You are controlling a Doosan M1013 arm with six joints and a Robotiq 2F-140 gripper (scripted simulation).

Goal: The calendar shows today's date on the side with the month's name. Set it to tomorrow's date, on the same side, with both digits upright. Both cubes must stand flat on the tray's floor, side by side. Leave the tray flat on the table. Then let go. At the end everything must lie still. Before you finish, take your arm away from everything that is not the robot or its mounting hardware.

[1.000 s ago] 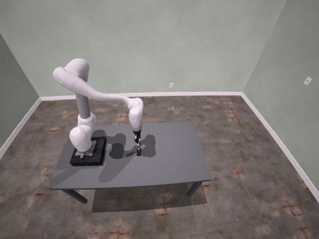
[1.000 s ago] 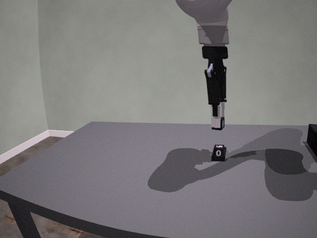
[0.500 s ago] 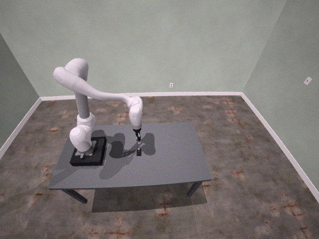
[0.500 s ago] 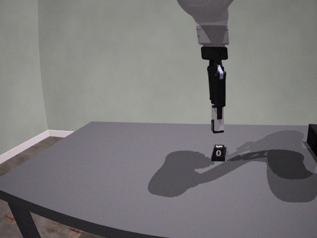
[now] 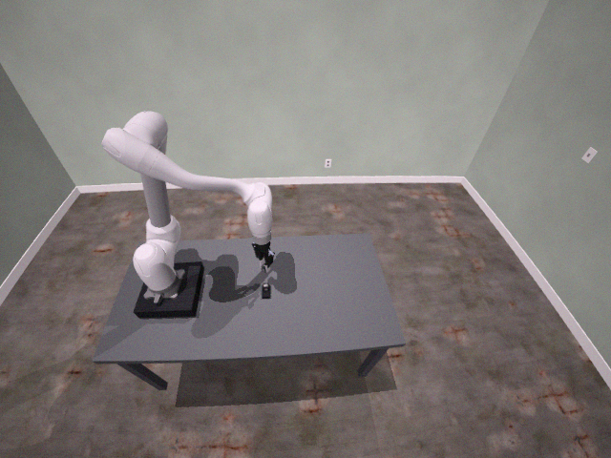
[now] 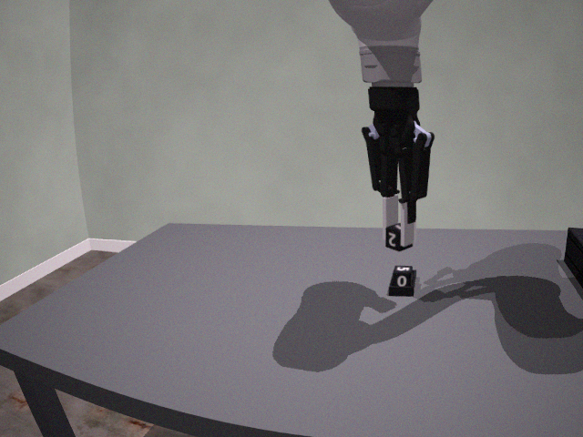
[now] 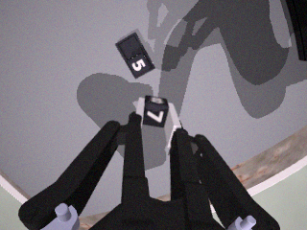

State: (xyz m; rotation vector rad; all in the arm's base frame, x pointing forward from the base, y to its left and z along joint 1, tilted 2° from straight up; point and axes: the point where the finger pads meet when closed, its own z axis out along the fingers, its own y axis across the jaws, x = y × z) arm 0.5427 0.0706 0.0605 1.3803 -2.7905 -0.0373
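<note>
My hand is 140 mm above the tray and 80 mm to the left of it. From my hand the other things lie so: black number cube 30 mm below.
</note>
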